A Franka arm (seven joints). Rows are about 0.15 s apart.
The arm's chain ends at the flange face. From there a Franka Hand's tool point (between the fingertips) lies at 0.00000 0.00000 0.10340 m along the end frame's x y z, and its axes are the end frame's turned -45 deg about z.
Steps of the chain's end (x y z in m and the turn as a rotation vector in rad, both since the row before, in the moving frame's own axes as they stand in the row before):
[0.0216, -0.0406, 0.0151, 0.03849, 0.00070, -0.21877]
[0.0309, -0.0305, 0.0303, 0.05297, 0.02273, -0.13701]
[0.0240, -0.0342, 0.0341, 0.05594, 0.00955, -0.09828]
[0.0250, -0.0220, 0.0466, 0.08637, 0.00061, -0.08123]
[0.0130, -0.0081, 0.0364, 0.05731, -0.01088, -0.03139]
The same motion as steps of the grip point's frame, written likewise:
[0.0465, -0.0165, 0.0150, 0.02672, 0.02771, -0.21877]
[0.0488, -0.0023, 0.0301, 0.02138, 0.05353, -0.13701]
[0.0458, -0.0108, 0.0339, 0.03280, 0.04631, -0.09828]
[0.0393, -0.0044, 0.0462, 0.06064, 0.06150, -0.08123]
[0.0182, -0.0016, 0.0362, 0.04822, 0.03283, -0.03139]

